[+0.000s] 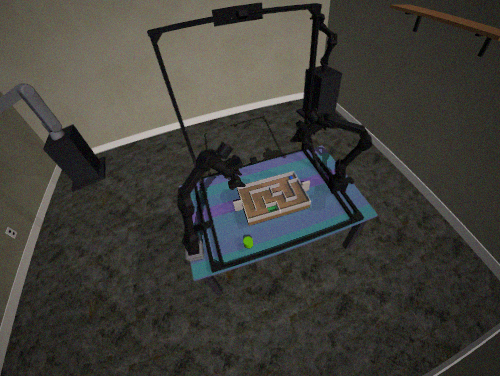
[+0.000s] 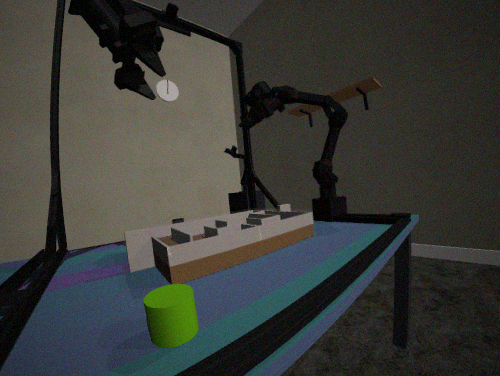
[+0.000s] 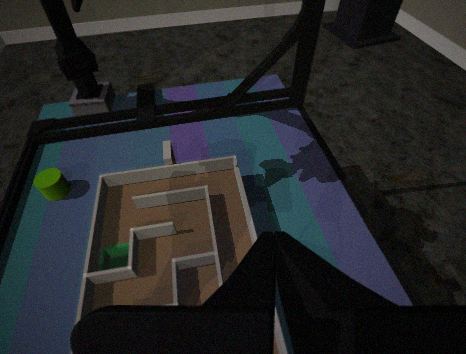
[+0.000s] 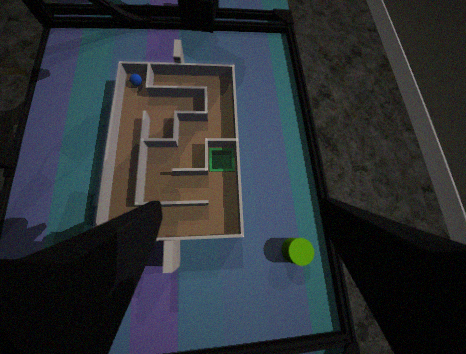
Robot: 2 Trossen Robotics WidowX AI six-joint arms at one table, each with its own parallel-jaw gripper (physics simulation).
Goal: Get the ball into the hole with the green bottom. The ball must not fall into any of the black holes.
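Observation:
A walled wooden maze box point(image 1: 282, 215) point(image 2: 230, 239) point(image 3: 168, 171) point(image 4: 109, 140) lies in the middle of the table. The blue ball point(image 4: 136, 79) point(image 1: 290, 177) sits in a far corner cell. The green-bottomed hole point(image 4: 222, 159) point(image 1: 272, 208) point(image 3: 113, 256) is by the long wall on the green cylinder's side. Two dark squares point(image 4: 168, 128) point(image 4: 198, 155) show in the maze floor. My left gripper point(image 1: 298, 135) point(image 2: 248, 119) point(image 3: 272, 241) is shut and empty, high over the ball's end of the box. My right gripper point(image 1: 235, 183) point(image 2: 157, 83) point(image 4: 241, 207) is open and empty above the other end.
A bright green cylinder point(image 1: 248, 242) point(image 2: 171, 315) point(image 4: 300, 251) point(image 3: 60, 184) stands on the table point(image 1: 323, 209) near the front rail. White handle tabs point(image 4: 171, 256) point(image 4: 177, 49) stick out of the box's short ends. A black frame point(image 1: 286, 244) borders the table.

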